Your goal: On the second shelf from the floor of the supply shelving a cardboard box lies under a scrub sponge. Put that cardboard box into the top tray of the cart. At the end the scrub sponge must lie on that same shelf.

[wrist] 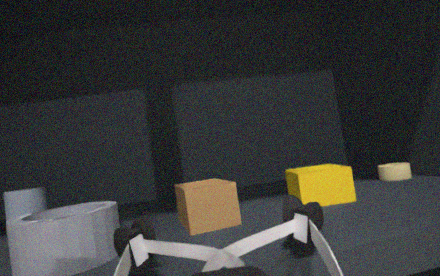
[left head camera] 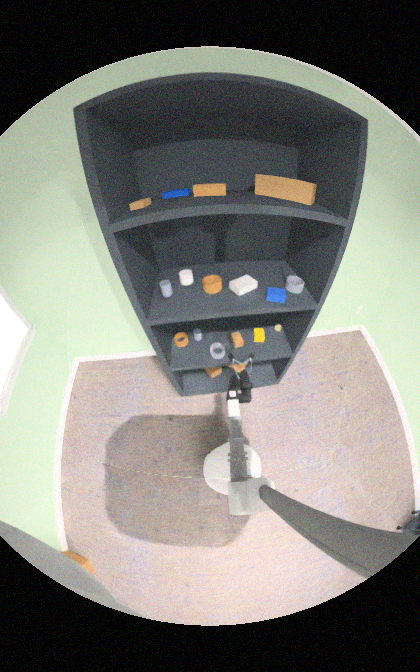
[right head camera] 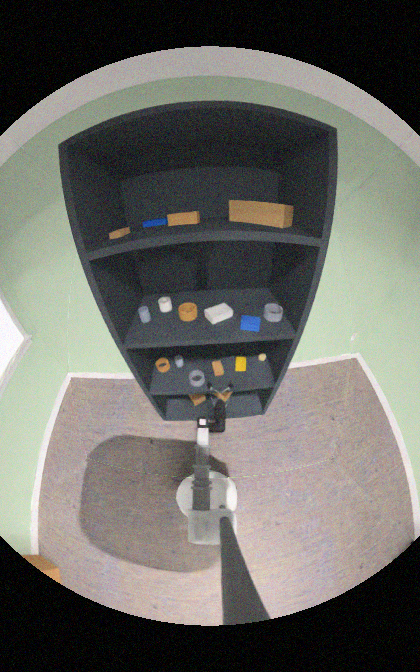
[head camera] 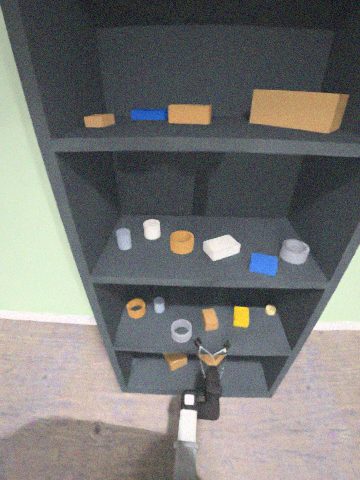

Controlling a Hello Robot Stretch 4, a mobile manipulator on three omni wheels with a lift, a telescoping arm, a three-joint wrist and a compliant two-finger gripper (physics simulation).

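Frame: origin at the robot's base, x ahead, y left, z up, level; centimetres.
Seen in the pictures: gripper, between the fingertips: (wrist: 218, 222) (head camera: 212, 339).
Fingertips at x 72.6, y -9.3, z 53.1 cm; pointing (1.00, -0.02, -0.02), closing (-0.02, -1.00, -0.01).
Note:
Pixels of each thing's middle, then the offset from my fingertips to it. Level surfaces: height alone.
- cardboard box, middle of its body: (wrist: 204, 202) (head camera: 209, 319) dy +1.3, dx +11.3, dz +0.1 cm
- floor, height of its surface: dz -2.5 cm
- yellow scrub sponge, middle of its body: (wrist: 316, 183) (head camera: 241, 316) dy -14.9, dx +14.6, dz -0.2 cm
- grey ring, middle of its body: (wrist: 68, 235) (head camera: 181, 330) dy +15.1, dx +3.4, dz +0.0 cm
- small cream roll, middle of its body: (wrist: 394, 171) (head camera: 270, 309) dy -31.7, dx +20.8, dz -1.2 cm
- brown box, middle of its body: (head camera: 173, 353) dy +20.8, dx +14.8, dz -43.7 cm
The cardboard box (head camera: 210, 320) (left head camera: 237, 340) (right head camera: 218, 368) (wrist: 212, 207) lies uncovered on the second shelf from the floor (head camera: 150, 341). The yellow scrub sponge (head camera: 241, 317) (left head camera: 258, 335) (right head camera: 240, 364) (wrist: 325, 185) lies on the same shelf, right of the box and apart from it. My gripper (head camera: 213, 343) (left head camera: 241, 357) (right head camera: 220, 387) (wrist: 218, 222) is open and empty at the shelf's front. In the wrist view the box shows beyond the fingertips, between them, and the sponge is beyond the right fingertip. The cart's top tray cannot be made out.
A grey ring (head camera: 181, 331) (wrist: 65, 237) stands left of the box on that shelf. A small cream roll (head camera: 270, 310) (wrist: 394, 171) is right of the sponge. An orange ring (head camera: 136, 308) is farther left. Another shelf board (head camera: 210, 283) runs above. A brown box (head camera: 176, 361) lies on the lowest shelf.

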